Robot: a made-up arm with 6 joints. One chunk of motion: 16 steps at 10 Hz.
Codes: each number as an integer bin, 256 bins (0 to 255) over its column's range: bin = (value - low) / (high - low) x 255, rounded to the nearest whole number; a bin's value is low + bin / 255 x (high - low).
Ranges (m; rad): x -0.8..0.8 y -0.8..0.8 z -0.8..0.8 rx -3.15..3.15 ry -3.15..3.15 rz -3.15..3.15
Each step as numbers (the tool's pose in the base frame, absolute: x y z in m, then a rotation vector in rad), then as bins.
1 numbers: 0.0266 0.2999 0.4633 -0.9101 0.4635 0.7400
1 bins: 132 175 201 91 146 157
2 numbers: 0.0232 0.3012 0.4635 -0.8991 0.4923 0.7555
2 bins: 131 176 201 91 147 158
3 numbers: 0.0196 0.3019 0.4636 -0.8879 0.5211 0.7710
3 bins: 131 176 201 92 149 159
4 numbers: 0.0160 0.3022 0.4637 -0.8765 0.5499 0.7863
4 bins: 130 176 201 92 150 159
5 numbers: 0.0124 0.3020 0.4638 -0.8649 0.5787 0.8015
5 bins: 129 176 201 92 151 160
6 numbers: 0.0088 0.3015 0.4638 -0.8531 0.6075 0.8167
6 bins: 129 176 201 93 152 161
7 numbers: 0.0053 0.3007 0.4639 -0.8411 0.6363 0.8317
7 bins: 128 175 201 93 153 161
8 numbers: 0.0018 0.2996 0.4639 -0.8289 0.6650 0.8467
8 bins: 128 175 201 94 154 162
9 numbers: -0.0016 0.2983 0.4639 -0.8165 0.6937 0.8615
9 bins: 127 175 201 94 156 162
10 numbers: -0.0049 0.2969 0.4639 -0.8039 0.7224 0.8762
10 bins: 127 175 201 95 157 163
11 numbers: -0.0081 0.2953 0.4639 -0.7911 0.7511 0.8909
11 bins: 126 175 201 95 158 164
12 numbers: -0.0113 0.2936 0.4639 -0.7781 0.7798 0.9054
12 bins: 126 174 201 96 159 164
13 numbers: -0.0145 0.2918 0.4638 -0.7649 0.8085 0.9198
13 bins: 125 174 201 97 160 165
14 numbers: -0.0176 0.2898 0.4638 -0.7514 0.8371 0.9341
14 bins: 125 174 201 97 161 165
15 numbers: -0.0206 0.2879 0.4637 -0.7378 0.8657 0.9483
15 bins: 124 173 201 98 163 166
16 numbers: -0.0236 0.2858 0.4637 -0.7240 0.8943 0.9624
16 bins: 124 173 201 98 164 166
